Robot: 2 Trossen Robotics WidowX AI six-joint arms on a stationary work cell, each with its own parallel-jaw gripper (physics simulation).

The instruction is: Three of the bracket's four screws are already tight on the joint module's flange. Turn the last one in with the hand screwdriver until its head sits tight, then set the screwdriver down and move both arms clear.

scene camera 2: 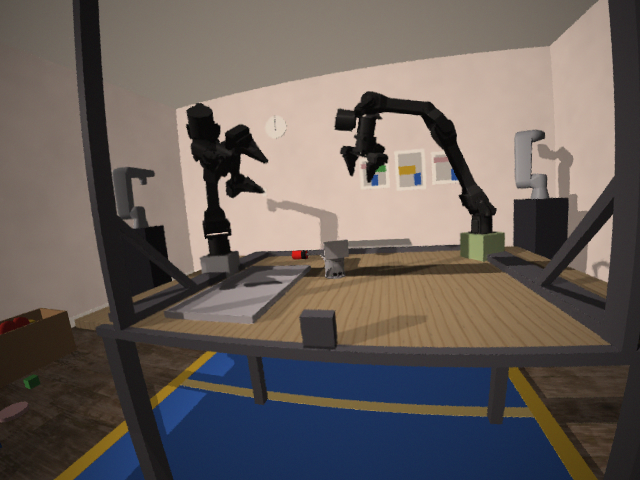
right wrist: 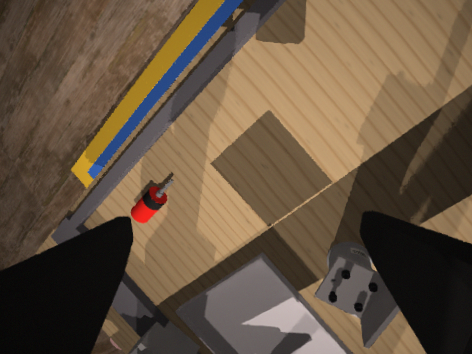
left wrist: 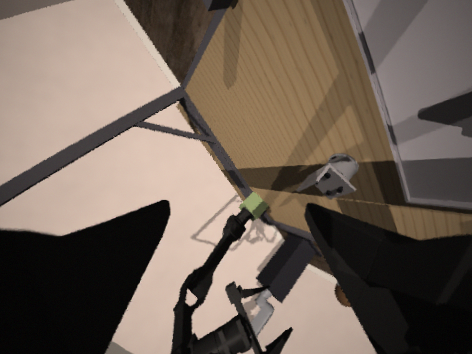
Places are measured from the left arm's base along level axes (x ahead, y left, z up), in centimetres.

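Where they show: left gripper, between the fingertips: [scene camera 2: 265, 177] [left wrist: 239, 208]; right gripper, between the fingertips: [scene camera 2: 359, 179] [right wrist: 248, 225] [left wrist: 280, 306]; left arm's base, origin of its link: [scene camera 2: 219, 254]; right arm's base, origin of its link: [scene camera 2: 482, 232] [left wrist: 247, 212].
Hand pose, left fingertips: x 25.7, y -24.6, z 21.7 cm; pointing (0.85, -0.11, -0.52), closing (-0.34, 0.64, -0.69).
Each offset is from my left fingertips to the top centre of the thing.
The red hand screwdriver @[dx +1.5, dy +43.4, dz -25.5 cm] [scene camera 2: 298, 254] [right wrist: 144, 210], with a black band and grey shaft, lies on the table near its back edge. The grey joint module @[dx +14.3, dy +14.9, dz -22.6 cm] [scene camera 2: 333, 268] [left wrist: 348, 164] [right wrist: 344, 248] stands on the table, carrying the angled bracket [scene camera 2: 336, 249] [left wrist: 334, 183] [right wrist: 350, 285]. Four dark spots show on the bracket's face in the right wrist view; how deep each screw sits cannot be told. My left gripper [scene camera 2: 265, 176] is open and empty, high at the left. My right gripper [scene camera 2: 360, 176] [right wrist: 248, 225] is open and empty, high above the table; its finger partly covers the bracket in its wrist view.
A shallow grey tray @[dx -8.4, dy +5.7, dz -27.3 cm] [scene camera 2: 209, 315] [right wrist: 220, 282] lies left of the module in the scene view. A dark block @[dx +12.8, dy -25.7, dz -23.2 cm] [scene camera 2: 318, 329] stands at the front table edge. The right arm stands on a green base [scene camera 2: 483, 246] [left wrist: 254, 205]. Dark frame posts [scene camera 2: 95, 155] rise at the table's corners.
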